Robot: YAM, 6 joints.
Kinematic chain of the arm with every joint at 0, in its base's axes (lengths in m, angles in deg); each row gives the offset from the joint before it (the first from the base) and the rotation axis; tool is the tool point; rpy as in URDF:
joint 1: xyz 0 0 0.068 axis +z
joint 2: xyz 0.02 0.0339 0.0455 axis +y
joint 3: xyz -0.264 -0.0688 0 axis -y
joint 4: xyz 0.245 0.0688 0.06 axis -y
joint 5: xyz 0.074 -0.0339 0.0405 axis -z
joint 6: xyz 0.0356 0 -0.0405 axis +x
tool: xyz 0 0 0 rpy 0 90 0
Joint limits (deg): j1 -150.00..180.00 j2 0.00..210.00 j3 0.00..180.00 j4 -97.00..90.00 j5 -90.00..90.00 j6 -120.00..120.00
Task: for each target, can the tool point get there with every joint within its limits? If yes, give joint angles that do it. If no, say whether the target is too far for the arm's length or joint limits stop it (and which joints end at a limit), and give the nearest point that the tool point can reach.
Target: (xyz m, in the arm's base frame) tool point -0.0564 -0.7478 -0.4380
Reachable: no: too far | nearest point -0.0396 -0.5246 -0.2507 | short by 0.292 m
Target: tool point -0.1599 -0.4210 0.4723
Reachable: yes | joints 69.66 17.15 138.04 -9.00 -5.71 41.19
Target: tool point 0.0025 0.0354 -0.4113
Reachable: no: joint limits stop it (at a limit: joint 2) | nearest point 0.0054 0.0759 -0.3365 | short by 0.085 m
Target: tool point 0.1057 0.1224 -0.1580
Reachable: yes | joints 37.39 176.37 61.64 -37.56 -68.28 95.53
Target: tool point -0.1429 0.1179 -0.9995
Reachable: no: too far | nearest point -0.1738 0.1434 -0.3796 | short by 0.621 m
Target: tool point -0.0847 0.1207 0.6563
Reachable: yes | joints 119.55 79.27 137.35 -33.87 -23.44 45.75
